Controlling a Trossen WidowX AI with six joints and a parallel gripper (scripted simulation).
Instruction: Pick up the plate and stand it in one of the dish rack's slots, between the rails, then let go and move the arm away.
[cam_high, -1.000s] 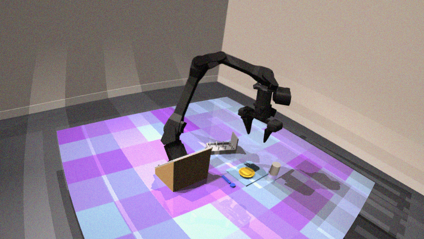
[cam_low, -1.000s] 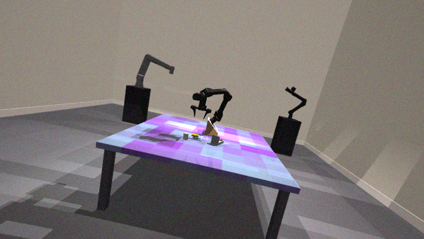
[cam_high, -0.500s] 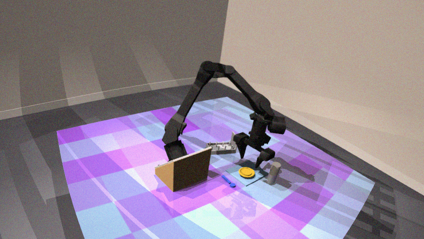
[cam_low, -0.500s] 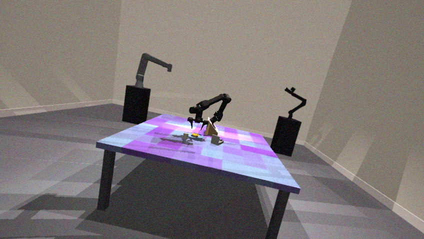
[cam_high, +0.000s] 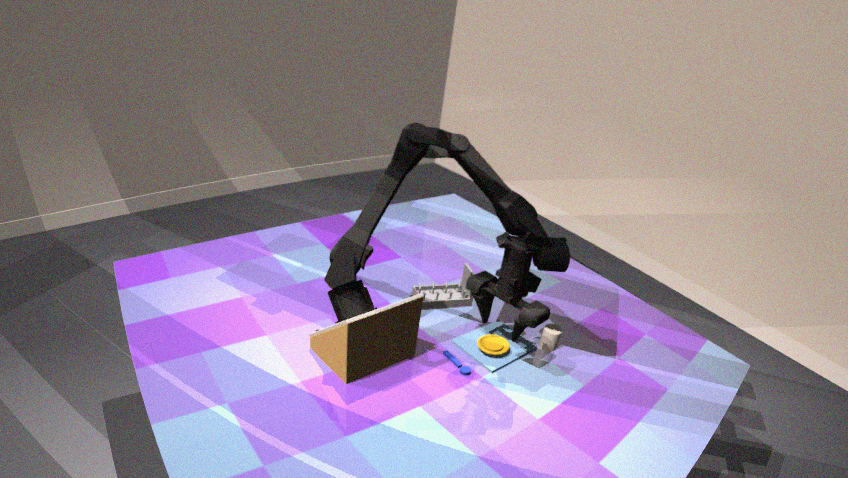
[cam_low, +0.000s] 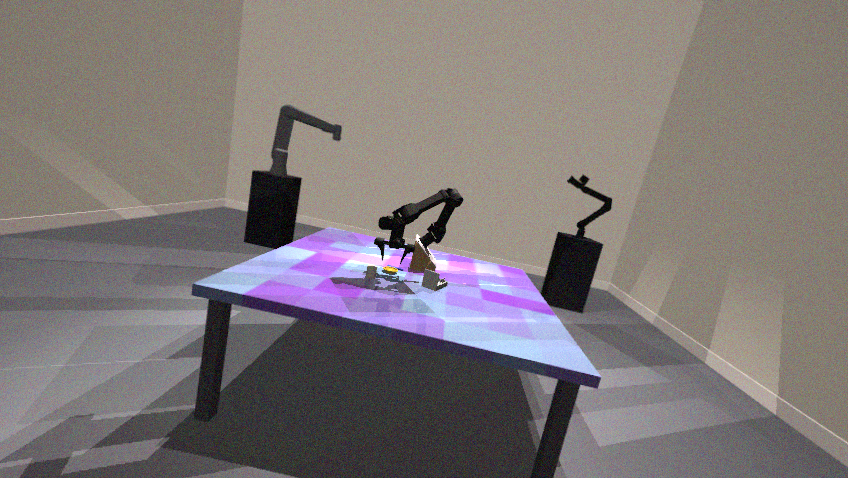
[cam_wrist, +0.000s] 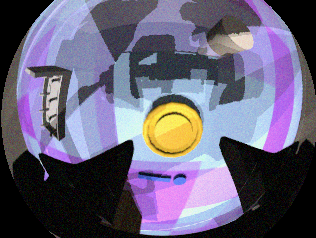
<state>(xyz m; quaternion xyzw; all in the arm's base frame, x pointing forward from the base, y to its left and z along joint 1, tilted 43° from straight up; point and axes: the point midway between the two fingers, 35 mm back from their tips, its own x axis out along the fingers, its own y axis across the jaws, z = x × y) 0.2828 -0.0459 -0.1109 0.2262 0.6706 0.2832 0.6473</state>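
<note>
Now: the yellow plate 40 mm below my gripper tip. From my gripper tip the other things lie so: beige cylinder 120 mm ahead, 60 mm to the right, 30 mm below; grey dish rack 30 mm ahead, 220 mm to the left, 30 mm below; blue spoon 100 mm behind, 50 mm below.
</note>
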